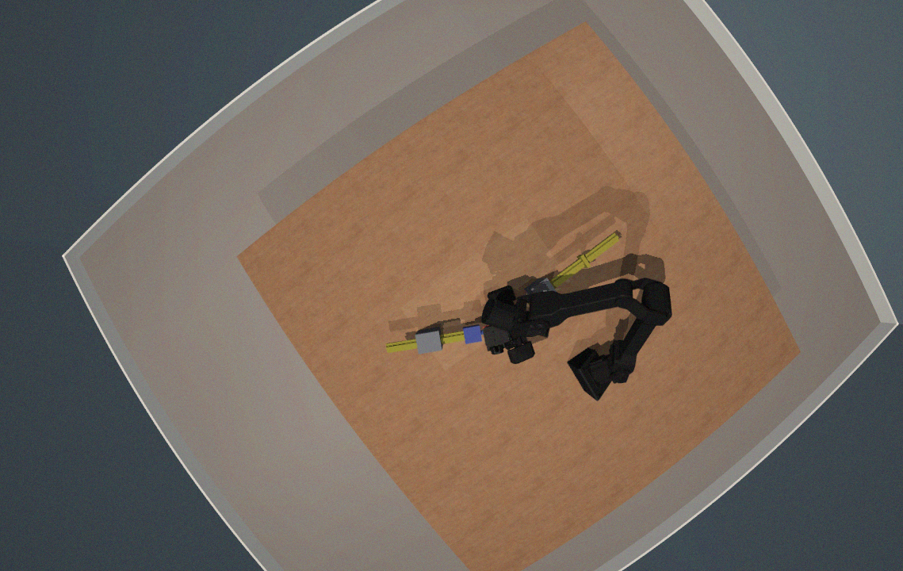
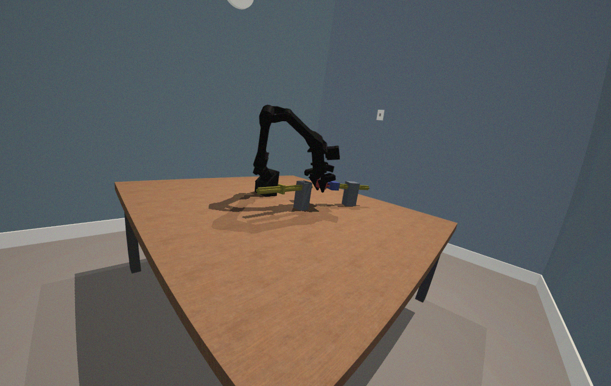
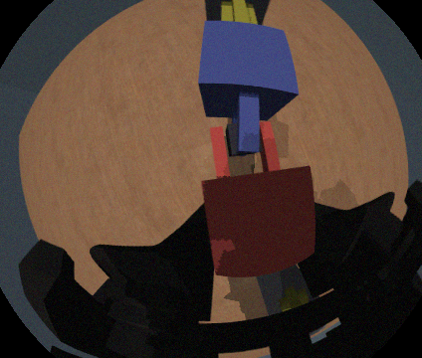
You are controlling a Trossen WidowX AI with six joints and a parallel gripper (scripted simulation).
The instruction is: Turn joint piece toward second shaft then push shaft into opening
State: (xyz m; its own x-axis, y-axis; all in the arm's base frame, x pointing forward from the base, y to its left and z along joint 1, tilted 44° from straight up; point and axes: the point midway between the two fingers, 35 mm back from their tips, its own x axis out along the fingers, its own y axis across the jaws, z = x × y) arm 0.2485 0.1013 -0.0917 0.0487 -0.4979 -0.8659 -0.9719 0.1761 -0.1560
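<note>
Right now my gripper tip is 4 cm below the red square joint piece and 1 cm to the right of it.
</note>
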